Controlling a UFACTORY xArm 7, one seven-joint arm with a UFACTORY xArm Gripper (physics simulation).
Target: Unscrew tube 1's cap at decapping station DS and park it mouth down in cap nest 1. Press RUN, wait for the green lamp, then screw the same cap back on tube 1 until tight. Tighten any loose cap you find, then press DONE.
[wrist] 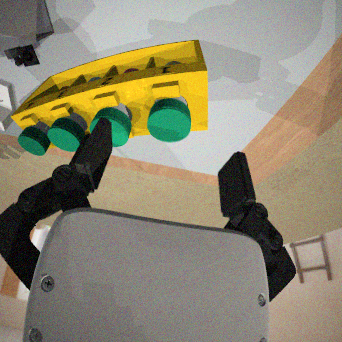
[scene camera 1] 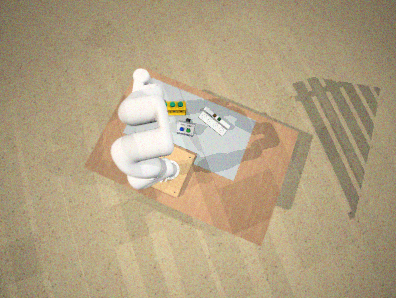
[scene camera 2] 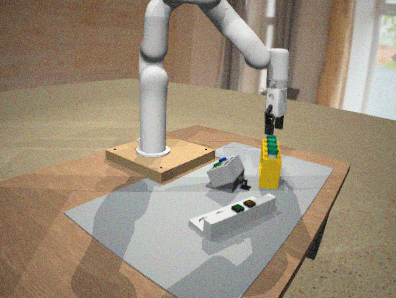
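Where they show: gripper, between the fingertips: (wrist: pixel 171 147) (scene camera 2: pixel 273 131); arm's base, origin of its link: (scene camera 2: pixel 153 151).
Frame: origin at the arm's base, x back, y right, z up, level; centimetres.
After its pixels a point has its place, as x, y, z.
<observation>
The yellow rack (scene camera 1: pixel 176 112) @(-38.1, -16.1, -2.8) (scene camera 2: pixel 270 172) @(-42.3, -10.4, 2.2) (wrist: pixel 199 95) @(-31.4, -28.8, 6.2) holds several upright tubes with green caps. The cap (wrist: pixel 169 121) @(-32.9, -26.9, 8.8) at the right end in the wrist view looks seated on its tube; the tube numbers are not readable. My gripper (scene camera 2: pixel 274 128) @(-33.9, -27.5, 10.4) (wrist: pixel 171 147) @(-33.9, -27.5, 10.4) is open and empty, just above the green caps. In the wrist view its left finger overlaps the second cap from the right. The grey console (scene camera 1: pixel 185 132) @(-28.0, -2.3, 3.5) (scene camera 2: pixel 227 172) @(-34.0, 0.9, 3.0) (wrist: pixel 22 20) @(-30.4, -10.0, 1.3) has a blue button (scene camera 1: pixel 181 129) @(-27.1, -5.6, 3.6) and a green button (scene camera 1: pixel 188 130) @(-28.6, -1.1, 3.7). The white strip (scene camera 1: pixel 209 121) @(-43.0, 8.2, -2.5) (scene camera 2: pixel 240 216) @(-47.4, 14.1, 0.1) has round nests, largely hidden in scene camera 2.
A small black fixture (scene camera 1: pixel 188 120) @(-36.6, -5.5, -2.2) (scene camera 2: pixel 245 184) @(-36.8, -5.5, -2.1) (wrist: pixel 24 55) @(-36.4, -6.0, -2.4) stands beside the console, near the rack. Green (scene camera 2: pixel 238 207) @(-46.4, 13.9, 2.0) and brown (scene camera 2: pixel 249 203) @(-47.4, 10.4, 2.0) squares sit on the strip's raised part. The grey mat (scene camera 2: pixel 150 240) @(-36.3, 31.9, -3.3) lies on the wooden table (scene camera 2: pixel 30 210) @(-5.9, 48.6, -3.6). The arm hides part of the rack in scene camera 1.
</observation>
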